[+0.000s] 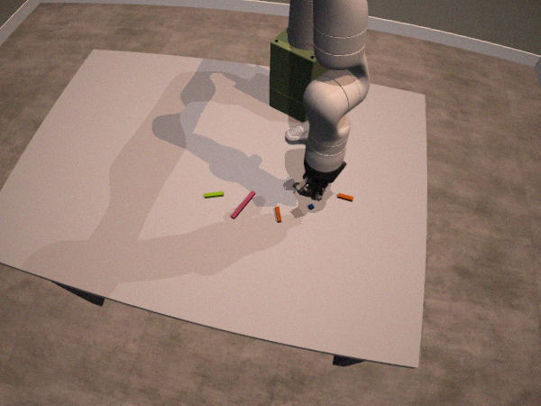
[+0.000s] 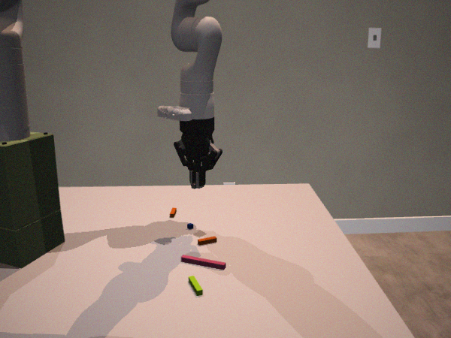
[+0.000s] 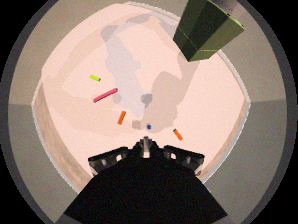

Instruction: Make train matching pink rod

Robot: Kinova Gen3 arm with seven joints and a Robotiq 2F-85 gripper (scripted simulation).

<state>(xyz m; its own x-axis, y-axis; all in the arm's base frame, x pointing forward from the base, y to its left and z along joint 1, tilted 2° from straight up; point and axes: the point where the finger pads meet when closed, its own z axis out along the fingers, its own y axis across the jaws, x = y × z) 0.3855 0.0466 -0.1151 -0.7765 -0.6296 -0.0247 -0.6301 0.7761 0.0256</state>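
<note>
My gripper is now 20 mm past the blue rod and 110 mm above it. The rest, counted from my hand: grey rod 10 mm below; pink rod 10 mm behind, 180 mm to the right, 110 mm below; lime rod 40 mm behind, 260 mm to the right, 110 mm below.
</note>
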